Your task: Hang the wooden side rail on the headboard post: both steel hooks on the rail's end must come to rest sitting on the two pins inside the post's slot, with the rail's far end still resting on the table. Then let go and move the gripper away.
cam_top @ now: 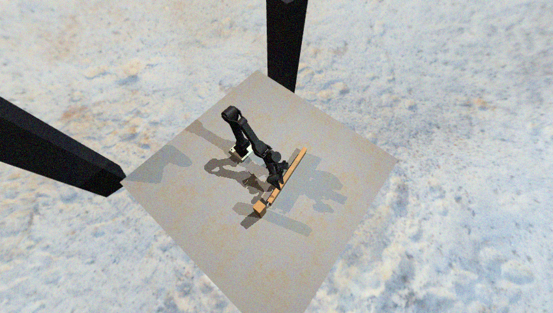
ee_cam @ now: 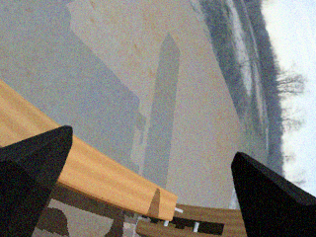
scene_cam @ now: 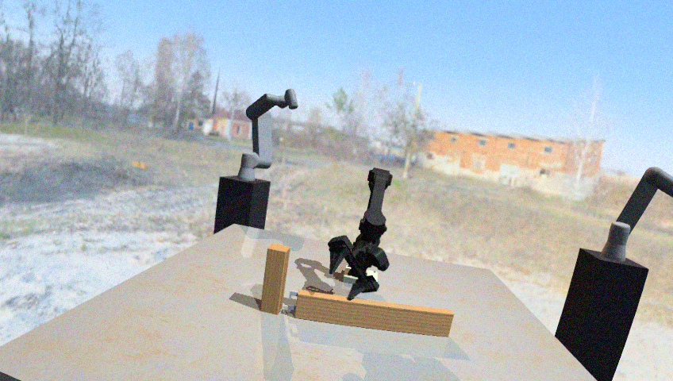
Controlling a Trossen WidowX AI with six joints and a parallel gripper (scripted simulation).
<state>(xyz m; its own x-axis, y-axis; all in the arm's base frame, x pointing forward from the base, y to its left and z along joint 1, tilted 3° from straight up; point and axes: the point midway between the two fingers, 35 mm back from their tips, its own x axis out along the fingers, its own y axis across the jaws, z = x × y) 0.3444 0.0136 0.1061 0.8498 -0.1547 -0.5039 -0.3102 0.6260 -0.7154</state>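
My gripper tip is 1 cm short of the headboard post, 17 cm to the left of it and 2 cm above it.
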